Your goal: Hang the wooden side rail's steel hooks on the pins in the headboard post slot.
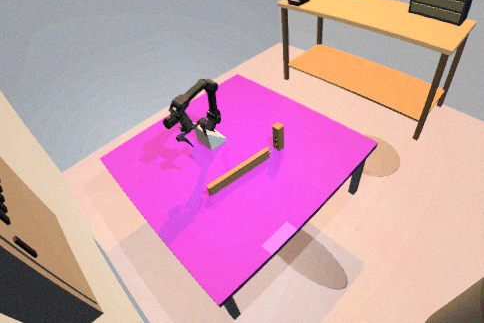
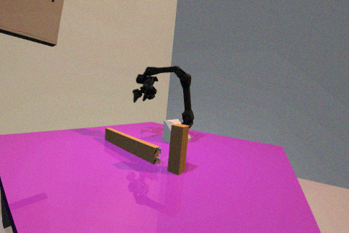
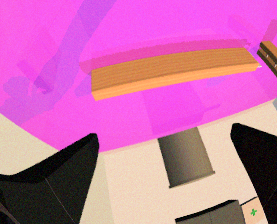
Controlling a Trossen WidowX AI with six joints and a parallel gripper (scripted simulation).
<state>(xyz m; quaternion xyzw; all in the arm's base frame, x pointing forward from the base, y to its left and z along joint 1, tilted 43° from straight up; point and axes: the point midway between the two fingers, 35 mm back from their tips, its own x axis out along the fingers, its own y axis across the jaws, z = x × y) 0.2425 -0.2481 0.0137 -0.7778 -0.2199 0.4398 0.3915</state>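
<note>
Right now the headboard post is 130 mm ahead of my gripper tip, 430 mm to the left of it and 150 mm below it.
</note>
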